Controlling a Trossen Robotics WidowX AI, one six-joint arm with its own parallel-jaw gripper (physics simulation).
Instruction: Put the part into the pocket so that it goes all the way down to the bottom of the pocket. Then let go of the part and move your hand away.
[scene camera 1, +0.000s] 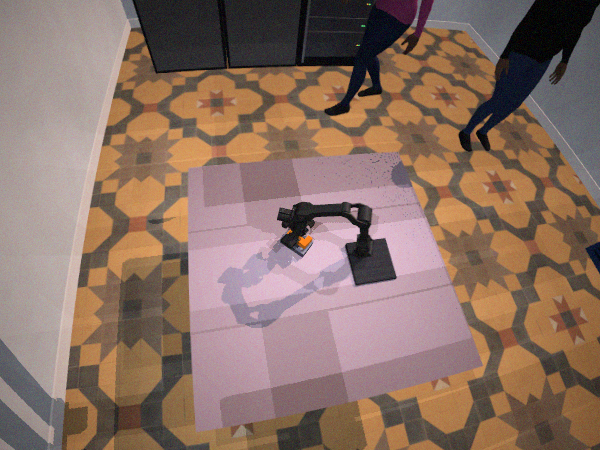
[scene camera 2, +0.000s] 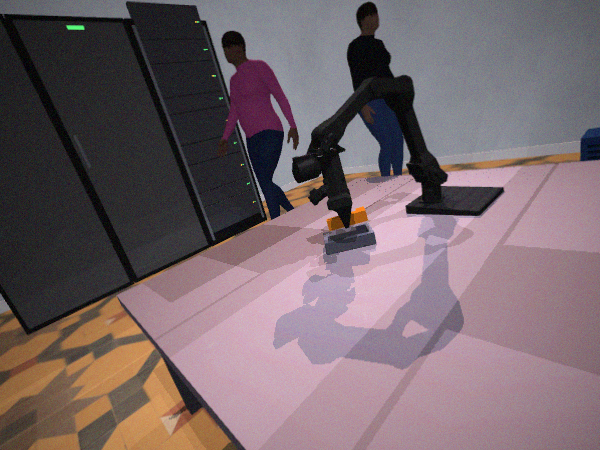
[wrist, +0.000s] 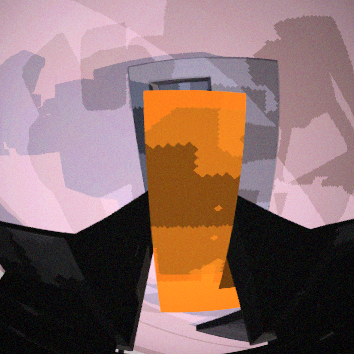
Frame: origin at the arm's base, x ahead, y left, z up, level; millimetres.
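Seen in the pictures: gripper, fingertip midpoint: (scene camera 1: 296, 240) (scene camera 2: 347, 226) (wrist: 186, 195); arm's base, link origin: (scene camera 1: 361, 251) (scene camera 2: 431, 199).
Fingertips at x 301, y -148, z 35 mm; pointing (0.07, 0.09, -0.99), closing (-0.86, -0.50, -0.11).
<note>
Pixels of each thing's middle, then the offset from my fingertips to it. "spot": a spot on its surface instead. Level surfaces: height alone.
- orange part, body centre: (wrist: 220, 223) (scene camera 2: 346, 218) (scene camera 1: 299, 237) 6 mm right, 16 mm back, 18 mm up
- grey block, body centre: (wrist: 208, 162) (scene camera 2: 348, 238) (scene camera 1: 296, 241) 11 mm right, 9 mm back, 40 mm down
- pocket, surface spot: (scene camera 2: 341, 235) spot: 27 mm right, 1 mm back, 29 mm down
- pink table, surface height: 58 mm down
The orange part (scene camera 1: 304, 243) (scene camera 2: 359, 216) (wrist: 195, 175) is held between the two black fingers of my gripper (scene camera 2: 347, 225) (wrist: 186, 195), which is shut on it. The grey block (scene camera 1: 291, 246) (scene camera 2: 351, 244) (wrist: 261, 137) sits on the table below the part. In scene camera 2 the part stands above the block's top, toward its rear side, and a dark stretch of the pocket (scene camera 2: 341, 235) shows in front of it. In the wrist view the part covers most of the pocket, whose far end (wrist: 181, 84) shows past the part. The part's underside is hidden.
The arm's black base plate (scene camera 1: 381, 267) (scene camera 2: 480, 200) stands on the pink table (scene camera 1: 400, 340) (scene camera 2: 280, 400), right of the block. Dark cabinets (scene camera 1: 185, 35) (scene camera 2: 75, 125) and two people (scene camera 1: 362, 55) (scene camera 1: 520, 80) are beyond the table.
</note>
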